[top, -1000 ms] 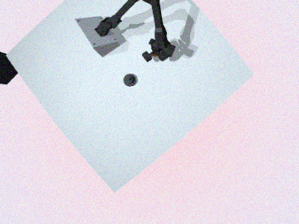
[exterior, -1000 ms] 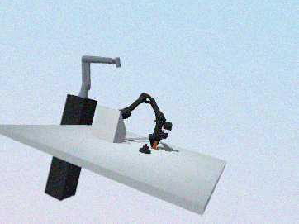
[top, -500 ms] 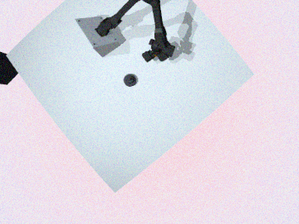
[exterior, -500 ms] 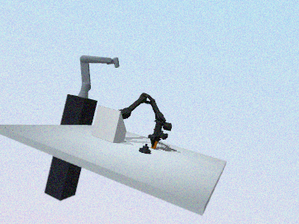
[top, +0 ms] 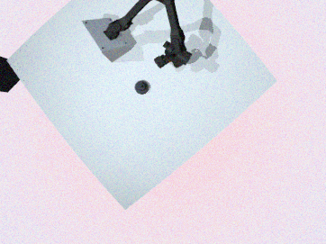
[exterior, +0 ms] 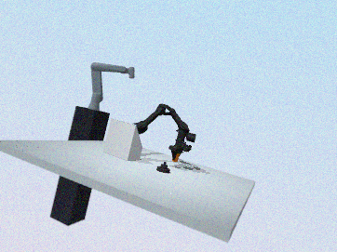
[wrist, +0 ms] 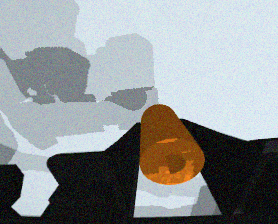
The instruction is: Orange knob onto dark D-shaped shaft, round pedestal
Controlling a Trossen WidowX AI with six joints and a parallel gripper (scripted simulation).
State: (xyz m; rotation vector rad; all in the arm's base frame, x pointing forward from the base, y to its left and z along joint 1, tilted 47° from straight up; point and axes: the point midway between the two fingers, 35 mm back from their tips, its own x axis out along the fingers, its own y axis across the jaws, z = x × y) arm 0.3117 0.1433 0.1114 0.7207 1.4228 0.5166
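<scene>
Right now my gripper tip is 2 cm short of the dark round pedestal, 24 cm to the left of it and 2 cm above it. From my gripper tip the other things lie so: orange knob 2 cm above.
</scene>
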